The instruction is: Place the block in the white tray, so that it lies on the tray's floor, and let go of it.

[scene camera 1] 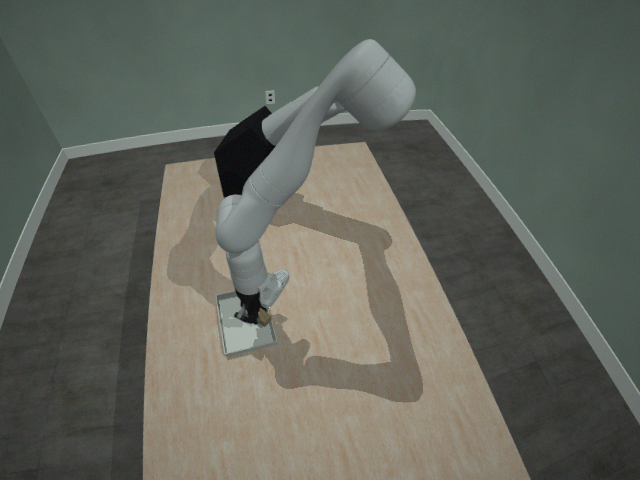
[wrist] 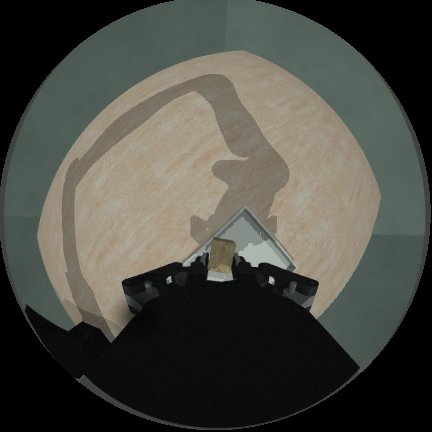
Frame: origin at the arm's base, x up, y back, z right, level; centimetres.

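Where they show: gripper, fingertip midpoint: [scene camera 1: 260,316] [wrist: 219,259]; arm's base, origin of the base link: [scene camera 1: 272,132].
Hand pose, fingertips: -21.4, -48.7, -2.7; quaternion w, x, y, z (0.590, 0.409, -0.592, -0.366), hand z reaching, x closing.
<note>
Things, the pixels of their top centre, and the offset from my fingertips, as dx, dy, dz. Level surfaces: height alone.
- brown wooden block, middle of its top: [wrist: 221,257] [scene camera 1: 262,314] +2.1, -0.4, -0.8
- white tray, middle of its top: [wrist: 230,282] [scene camera 1: 244,317] -0.8, -0.1, +4.0
- light wooden table top, its level: dx -2.8
A brown wooden block [scene camera 1: 264,317] [wrist: 221,254] is between the fingers of my gripper [wrist: 219,259], which is shut on it. In the wrist view the block's far end sticks out past the fingertips. The white tray [scene camera 1: 224,335] [wrist: 270,240] lies on the table, below the gripper and the block. In the scene view the block shows over the tray's right part, near its right wall; its exact height over the tray floor is hard to tell. The arm and the gripper hide the tray's back part in the scene view, and the gripper body hides its near part in the wrist view.
The light wooden table top [scene camera 1: 330,428] [wrist: 150,190] surrounds the tray and carries the arm's shadows. The black arm base [scene camera 1: 240,155] stands at the table's back. Dark floor [scene camera 1: 82,248] and green walls lie beyond the table.
</note>
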